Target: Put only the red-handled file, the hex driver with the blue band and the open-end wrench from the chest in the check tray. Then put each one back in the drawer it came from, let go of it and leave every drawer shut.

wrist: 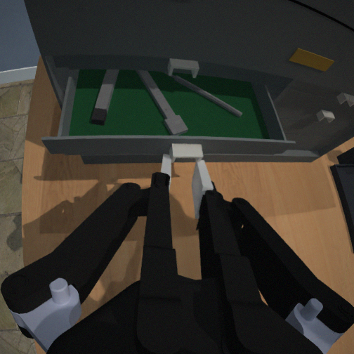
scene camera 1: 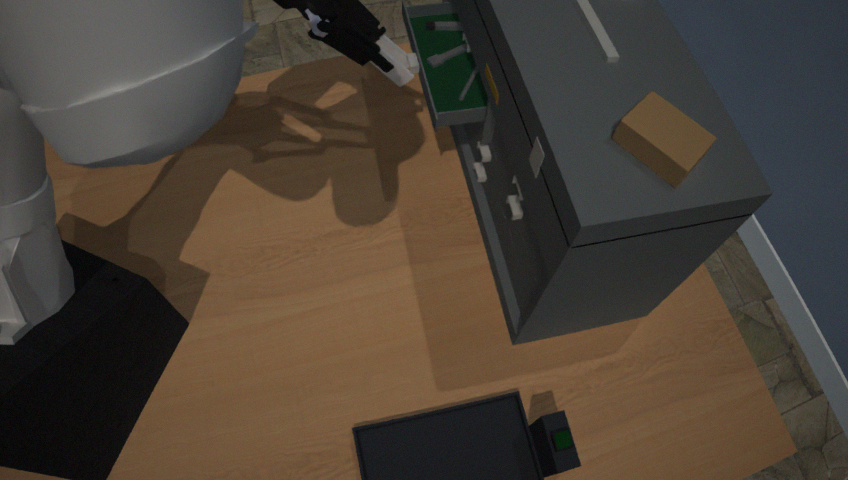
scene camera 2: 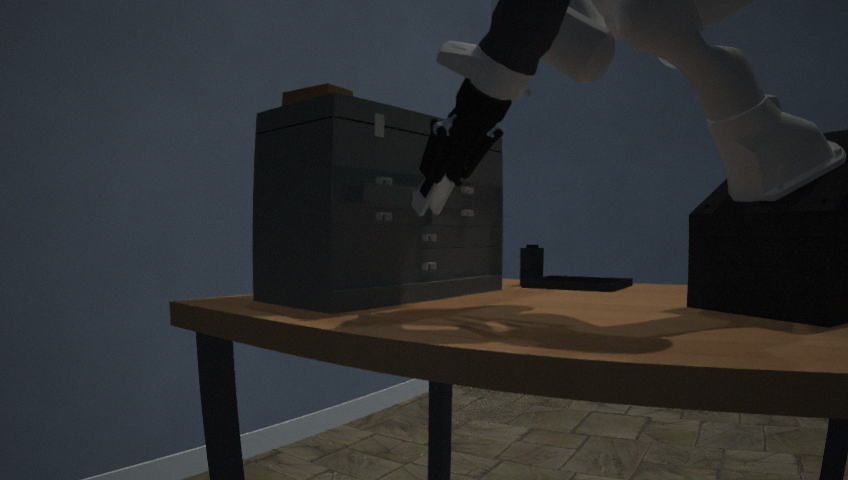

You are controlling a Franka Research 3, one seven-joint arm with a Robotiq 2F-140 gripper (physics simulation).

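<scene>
My gripper (scene camera 1: 404,70) (scene camera 2: 429,203) (wrist: 181,169) is shut on the white handle (wrist: 187,151) of a pulled-out drawer (scene camera 1: 462,115) (wrist: 115,145) at one end of the grey chest (scene camera 1: 630,279) (scene camera 2: 291,214) (wrist: 150,30). On its green liner lie a flat grey tool with a dark end (scene camera 1: 443,26) (wrist: 105,95), a grey bar with a squarish end (scene camera 1: 447,55) (wrist: 159,99) and a thin grey rod (scene camera 1: 468,85) (wrist: 212,98). Their inner ends are partly hidden in the wrist view. No red handle or blue band shows. The check tray (scene camera 1: 437,411) (scene camera 2: 586,281) holds no tool in its visible part.
A closed drawer's white handle (wrist: 183,66) sits above the open drawer. Other white handles (scene camera 1: 514,206) (scene camera 2: 429,237) stick out along the chest front. An orange-brown box (scene camera 1: 663,133) (scene camera 2: 318,92) lies on the chest. A small dark block (scene camera 1: 554,443) (scene camera 2: 531,265) stands beside the tray.
</scene>
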